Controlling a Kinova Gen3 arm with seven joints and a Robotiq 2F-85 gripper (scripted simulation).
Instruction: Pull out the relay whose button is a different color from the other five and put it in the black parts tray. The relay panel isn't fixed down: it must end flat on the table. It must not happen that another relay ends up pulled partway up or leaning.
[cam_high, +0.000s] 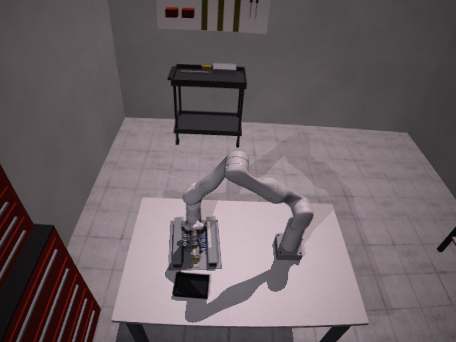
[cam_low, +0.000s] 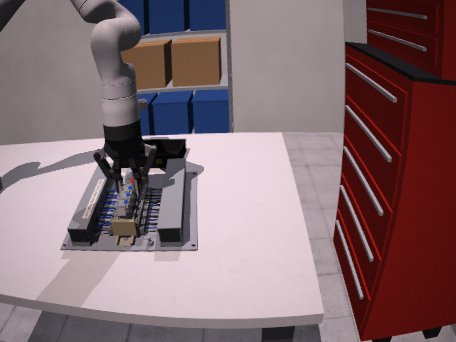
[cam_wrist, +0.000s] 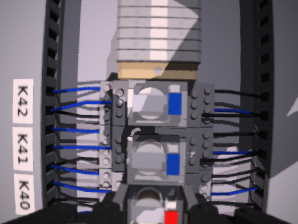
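Now: hand 1 cm above the red-button relay. Also, from my hand: black parts tray (4 cm ahead, 27 cm to the left, 4 cm below).
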